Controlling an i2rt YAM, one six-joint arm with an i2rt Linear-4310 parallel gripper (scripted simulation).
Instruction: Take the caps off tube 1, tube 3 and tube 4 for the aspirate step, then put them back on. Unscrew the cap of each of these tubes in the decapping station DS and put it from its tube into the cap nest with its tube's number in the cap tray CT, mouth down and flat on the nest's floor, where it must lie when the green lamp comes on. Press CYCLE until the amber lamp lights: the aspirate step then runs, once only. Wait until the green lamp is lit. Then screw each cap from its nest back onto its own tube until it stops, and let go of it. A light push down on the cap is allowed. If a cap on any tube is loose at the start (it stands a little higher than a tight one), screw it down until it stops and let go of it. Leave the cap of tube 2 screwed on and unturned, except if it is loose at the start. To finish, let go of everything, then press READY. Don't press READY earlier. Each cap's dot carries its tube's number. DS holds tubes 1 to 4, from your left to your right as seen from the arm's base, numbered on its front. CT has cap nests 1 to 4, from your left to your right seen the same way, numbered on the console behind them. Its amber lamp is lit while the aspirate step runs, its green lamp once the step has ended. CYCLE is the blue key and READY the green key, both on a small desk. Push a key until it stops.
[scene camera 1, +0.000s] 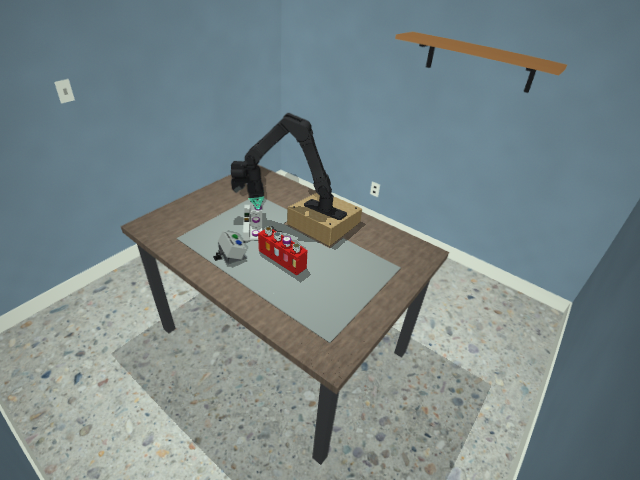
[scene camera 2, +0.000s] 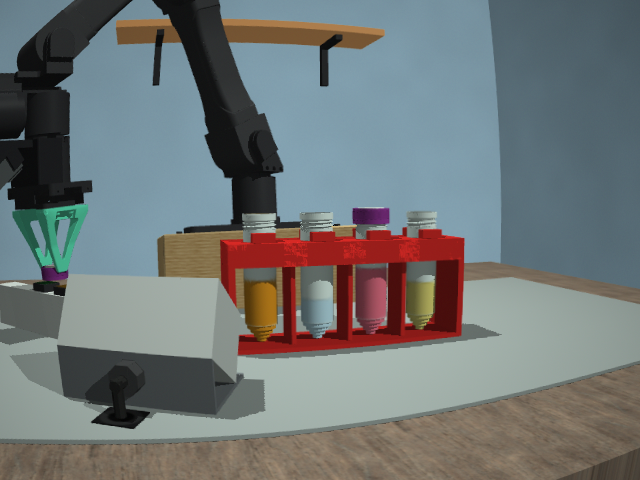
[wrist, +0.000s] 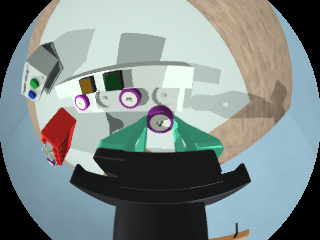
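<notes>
Scene camera 2: the gripper (scene camera 2: 54, 271). Wrist view: the gripper (wrist: 160, 119), grey key desk (wrist: 40, 63), grey mat (wrist: 83, 42).
</notes>
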